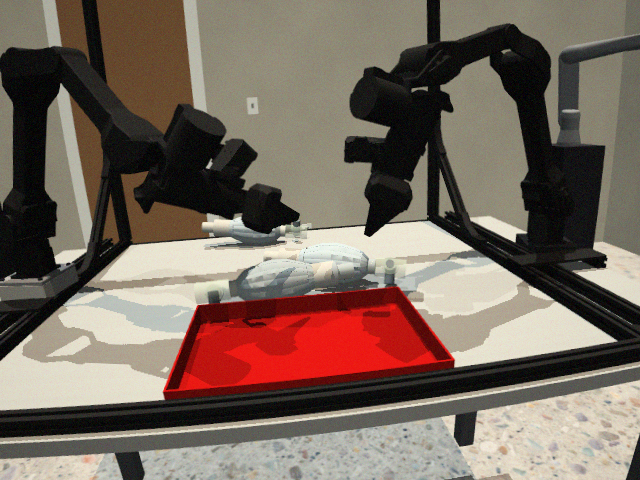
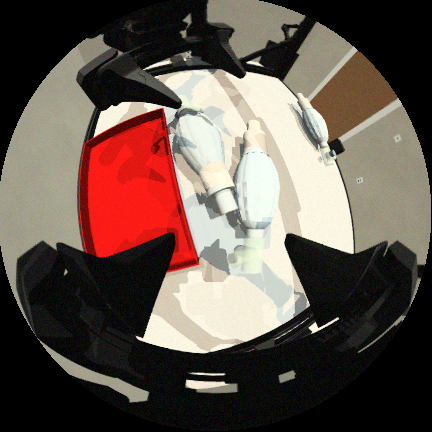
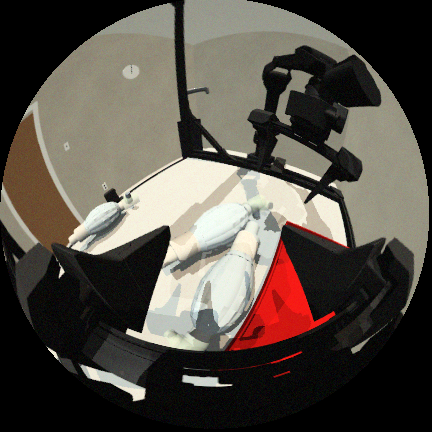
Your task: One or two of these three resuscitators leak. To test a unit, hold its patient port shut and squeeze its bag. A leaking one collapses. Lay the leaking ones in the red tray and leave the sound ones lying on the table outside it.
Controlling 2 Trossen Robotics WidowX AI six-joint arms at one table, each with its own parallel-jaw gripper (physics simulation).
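Places are measured from the left arm's base along level axes (x right, y ahead, z up), in centimetres.
Where they show: left gripper, fingertip midpoint: [image 1: 369, 224] [image 2: 232, 239] [image 3: 280, 185]; right gripper, fingertip midpoint: [image 1: 281, 211] [image 2: 216, 85] [image 3: 228, 231]; left arm's base, link origin: [image 1: 545, 239]; right arm's base, link origin: [image 1: 36, 272].
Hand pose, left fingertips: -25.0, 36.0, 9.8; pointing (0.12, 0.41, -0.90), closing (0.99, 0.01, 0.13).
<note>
Things, the pixels of their top centre, and the offset from my left fingertips, as dx, dy, dz. "pt": a spot on its surface instead.
- red tray, top centre: [image 1: 304, 329] [image 2: 115, 185] [image 3: 318, 305] -17.4, +7.1, -9.6
- middle resuscitator, top centre: [image 2: 263, 179] [image 3: 222, 212] [image 1: 332, 244] +5.8, +7.2, -5.3
- far resuscitator, top centre: [image 1: 253, 215] [image 3: 95, 207] [image 2: 322, 119] +30.6, +31.3, -5.3
- small black block, surface spot: [image 3: 111, 195] [image 2: 336, 145] pt +40.3, +27.0, -8.8
The near resuscitator [image 1: 276, 279] [image 2: 200, 140] [image 3: 225, 290] lies on the table along the back wall of the red tray [image 1: 330, 351] [image 2: 130, 210] [image 3: 290, 295]. The middle resuscitator [image 1: 333, 253] [image 2: 256, 187] [image 3: 222, 225] lies close behind it, pointing the opposite way. The far resuscitator [image 1: 253, 235] [image 2: 314, 125] [image 3: 102, 217] lies near the back edge. All three bags look full. My right gripper [image 1: 289, 219] [image 2: 216, 85] [image 3: 228, 231] is open and empty above the near unit. My left gripper [image 1: 369, 232] [image 2: 232, 239] [image 3: 280, 185] is open and empty above the middle unit's valve end.
The tray's floor shows bare red with shadows on it. A small black block [image 2: 336, 146] [image 3: 111, 195] stands by the far unit's valve. Black frame rails [image 1: 310, 397] edge the table, and upright posts [image 1: 433, 155] rise at its back corners.
</note>
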